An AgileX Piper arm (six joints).
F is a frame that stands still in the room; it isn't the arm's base.
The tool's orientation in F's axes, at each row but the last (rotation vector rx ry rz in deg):
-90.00 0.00 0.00
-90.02 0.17 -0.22
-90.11 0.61 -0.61
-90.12 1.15 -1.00
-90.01 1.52 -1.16
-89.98 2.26 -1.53
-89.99 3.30 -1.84
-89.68 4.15 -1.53
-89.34 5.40 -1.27
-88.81 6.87 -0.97
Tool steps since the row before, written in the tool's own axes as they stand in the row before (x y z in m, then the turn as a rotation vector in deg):
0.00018 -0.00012 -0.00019 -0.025 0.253 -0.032
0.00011 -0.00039 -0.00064 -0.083 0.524 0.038
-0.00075 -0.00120 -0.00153 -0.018 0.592 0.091
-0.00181 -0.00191 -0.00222 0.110 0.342 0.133
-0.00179 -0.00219 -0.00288 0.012 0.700 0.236
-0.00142 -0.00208 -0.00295 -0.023 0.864 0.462
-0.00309 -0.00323 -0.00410 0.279 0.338 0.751
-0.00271 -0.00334 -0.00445 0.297 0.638 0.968
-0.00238 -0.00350 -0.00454 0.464 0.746 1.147
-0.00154 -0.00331 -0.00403 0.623 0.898 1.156
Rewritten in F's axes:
0.00018 -0.00019 0.00012 -0.025 -0.032 -0.253
0.00011 -0.00064 0.00039 -0.083 0.038 -0.524
-0.00077 -0.00152 0.00120 -0.017 0.090 -0.592
-0.00186 -0.00217 0.00192 0.113 0.130 -0.342
-0.00187 -0.00282 0.00220 0.016 0.235 -0.700
-0.00153 -0.00289 0.00209 -0.011 0.463 -0.864
-0.00327 -0.00392 0.00328 0.316 0.734 -0.343
-0.00289 -0.00429 0.00340 0.339 0.951 -0.643
-0.00255 -0.00439 0.00357 0.514 1.119 -0.757
-0.00167 -0.00395 0.00334 0.663 1.117 -0.919

